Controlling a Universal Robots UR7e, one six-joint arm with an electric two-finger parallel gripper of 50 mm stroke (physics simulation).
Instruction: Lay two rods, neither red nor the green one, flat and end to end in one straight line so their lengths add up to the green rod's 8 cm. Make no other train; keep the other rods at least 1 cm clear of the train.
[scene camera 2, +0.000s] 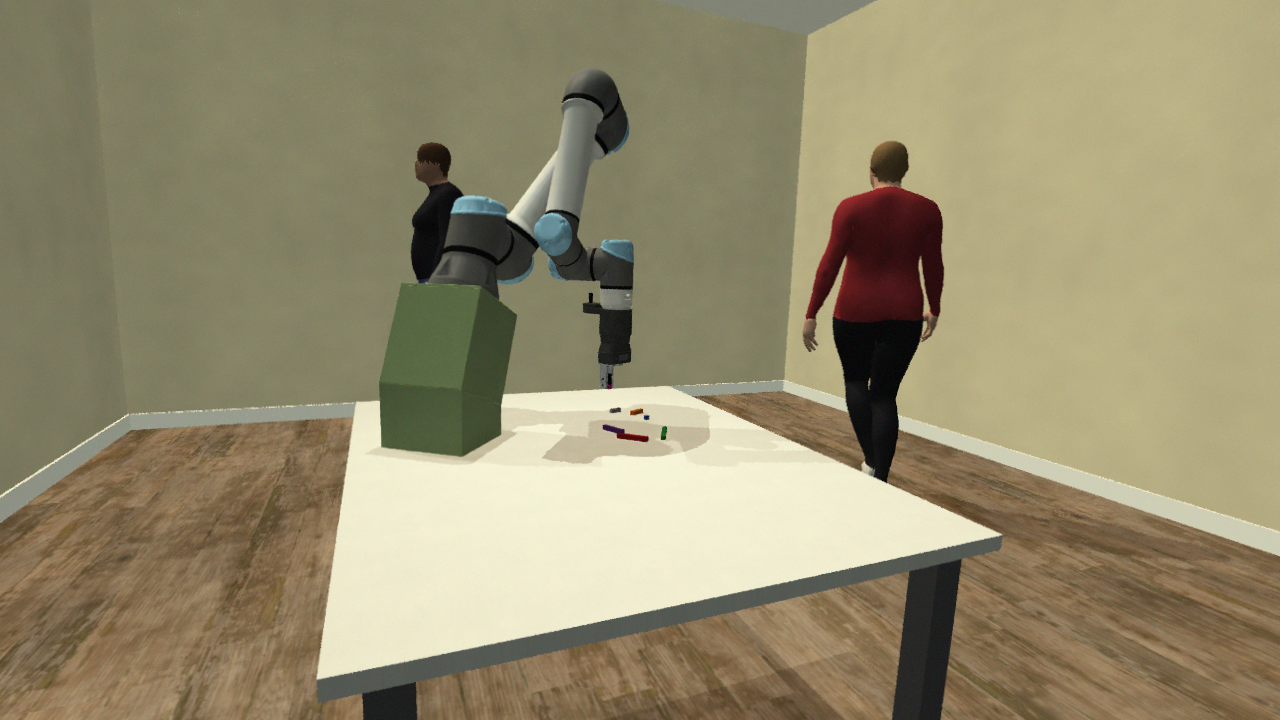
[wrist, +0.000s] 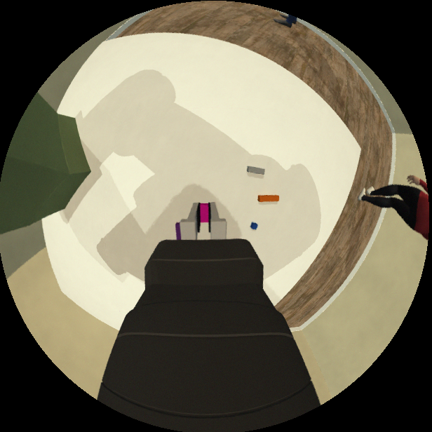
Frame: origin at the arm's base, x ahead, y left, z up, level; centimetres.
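Seen in the pictures: gripper, between the fingertips: (scene camera 2: 606, 387); arm's base, origin of its link: (scene camera 2: 462, 299).
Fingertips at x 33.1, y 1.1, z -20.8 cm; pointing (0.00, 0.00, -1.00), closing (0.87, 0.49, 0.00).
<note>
Offsets run from my fingertips to a thing's top centre. Level surfaces: height alone.
My gripper (scene camera 2: 607, 379) (wrist: 204, 211) is shut on a magenta rod (wrist: 204, 213) and holds it above the table. In the wrist view, the grey rod @(dx +5.2, dy +8.8, dz -7.3 cm) (scene camera 2: 614, 410) (wrist: 256, 170), the orange rod @(dx +10.0, dy +5.9, dz -7.3 cm) (scene camera 2: 636, 411) (wrist: 268, 198) and the small blue rod @(dx +10.5, dy +0.0, dz -7.3 cm) (scene camera 2: 646, 417) (wrist: 254, 226) lie apart to the right of my fingers. The purple rod @(dx -0.7, dy -8.9, dz -7.3 cm) (scene camera 2: 613, 428) (wrist: 178, 231) lies left of the fingers in the wrist view, partly hidden. In the scene view, the red rod @(dx +1.4, dy -15.9, dz -7.3 cm) (scene camera 2: 632, 437) lies close beside the purple one, and the green rod @(dx +9.5, dy -14.3, dz -7.3 cm) (scene camera 2: 664, 433) lies to their right.
The white table @(dz -8.3 cm) (scene camera 2: 581, 555) (wrist: 215, 50) carries the rods. The green robot base (scene camera 2: 429, 367) (wrist: 35, 170) stands at its left side. A person in red (scene camera 2: 887, 259) stands right of the table, and a person in black (scene camera 2: 432, 223) stands behind the arm.
</note>
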